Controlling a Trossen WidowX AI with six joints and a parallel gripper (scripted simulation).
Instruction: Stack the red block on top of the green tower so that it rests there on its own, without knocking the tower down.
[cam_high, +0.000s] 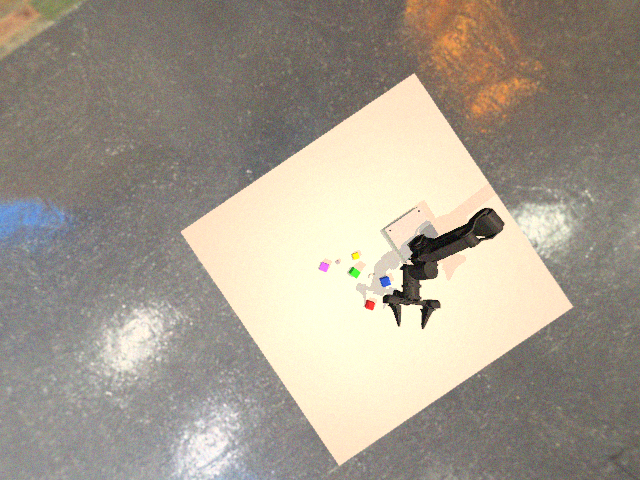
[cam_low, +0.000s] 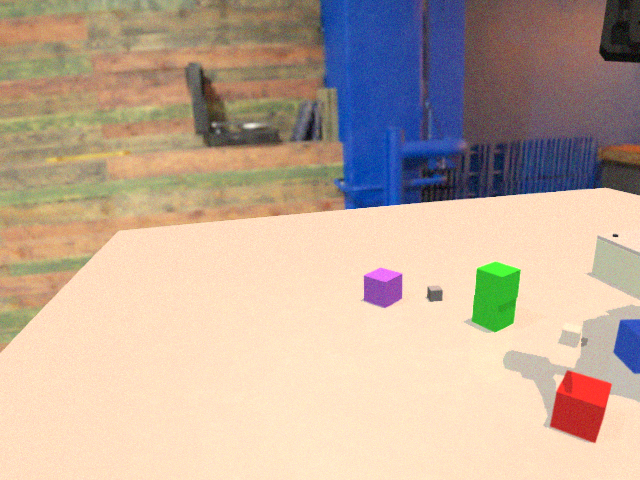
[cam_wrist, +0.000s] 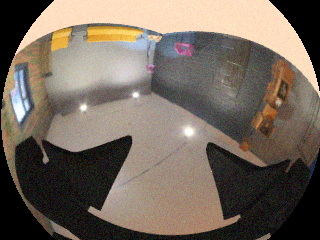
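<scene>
The red block lies 60 mm ahead of my gripper tip, 60 mm to the right of it and 300 mm below it. From my gripper tip the other things lie so: yellow block (40 mm behind, 260 mm to the right, 300 mm below); blue block (60 mm behind, 90 mm to the right, 300 mm below); small grey cube (40 mm ahead, 300 mm to the right, 310 mm below).
</scene>
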